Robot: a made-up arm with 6 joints.
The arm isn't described. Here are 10 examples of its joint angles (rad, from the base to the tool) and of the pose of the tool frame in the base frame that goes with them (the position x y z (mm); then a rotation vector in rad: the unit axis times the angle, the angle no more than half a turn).
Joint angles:
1: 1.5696 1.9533 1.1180 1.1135 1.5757 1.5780
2: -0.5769 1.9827 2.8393 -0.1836 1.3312 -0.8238
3: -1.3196 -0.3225 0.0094 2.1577 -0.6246 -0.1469
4: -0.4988 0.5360 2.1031 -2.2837 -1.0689 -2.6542
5: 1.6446 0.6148 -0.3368 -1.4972 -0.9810 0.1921
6: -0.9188 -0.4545 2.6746 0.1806 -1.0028 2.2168
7: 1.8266 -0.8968 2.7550 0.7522 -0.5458 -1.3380
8: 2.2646 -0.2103 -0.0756 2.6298 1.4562 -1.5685
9: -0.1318 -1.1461 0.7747 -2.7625 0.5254 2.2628
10: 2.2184 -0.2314 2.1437 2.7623 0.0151 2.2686
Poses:
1: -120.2 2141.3 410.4 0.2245 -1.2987 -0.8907
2: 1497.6 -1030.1 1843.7 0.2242 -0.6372 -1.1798
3: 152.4 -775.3 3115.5 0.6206 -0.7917 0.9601
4: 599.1 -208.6 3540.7 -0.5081 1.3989 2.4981
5: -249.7 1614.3 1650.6 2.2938 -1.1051 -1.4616
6: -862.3 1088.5 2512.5 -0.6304 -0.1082 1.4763
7: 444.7 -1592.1 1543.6 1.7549 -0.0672 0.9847
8: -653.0 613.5 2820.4 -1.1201 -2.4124 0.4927
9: -1365.8 164.5 2881.4 0.1125 0.2224 -1.1635
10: 557.3 -789.2 3274.8 0.8725 -0.2786 1.7847
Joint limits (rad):
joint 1: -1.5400..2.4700
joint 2: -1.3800..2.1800
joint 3: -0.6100..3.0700
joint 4: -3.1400..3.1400
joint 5: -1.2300..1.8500
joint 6: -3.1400..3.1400
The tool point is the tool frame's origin. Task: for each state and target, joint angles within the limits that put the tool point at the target. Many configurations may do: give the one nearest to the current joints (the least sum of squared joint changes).
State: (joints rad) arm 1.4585 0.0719 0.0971 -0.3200 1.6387 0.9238
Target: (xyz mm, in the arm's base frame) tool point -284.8 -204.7 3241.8
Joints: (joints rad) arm 0.6537 -0.7236 0.3044 -0.0916 1.6975 0.9407
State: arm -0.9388 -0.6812 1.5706 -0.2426 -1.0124 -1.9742
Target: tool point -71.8 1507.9 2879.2
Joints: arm -1.5207 -0.8092 1.6788 -0.2893 -1.1031 -1.9898
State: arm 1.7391 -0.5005 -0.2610 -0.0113 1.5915 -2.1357
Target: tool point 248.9 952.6 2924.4
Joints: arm 1.3178 -0.1220 -0.0791 -0.0439 1.5369 -2.1382
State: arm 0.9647 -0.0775 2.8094 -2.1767 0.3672 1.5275
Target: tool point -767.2 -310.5 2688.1
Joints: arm 0.3575 0.0629 3.0690 -2.1833 0.3087 1.5379
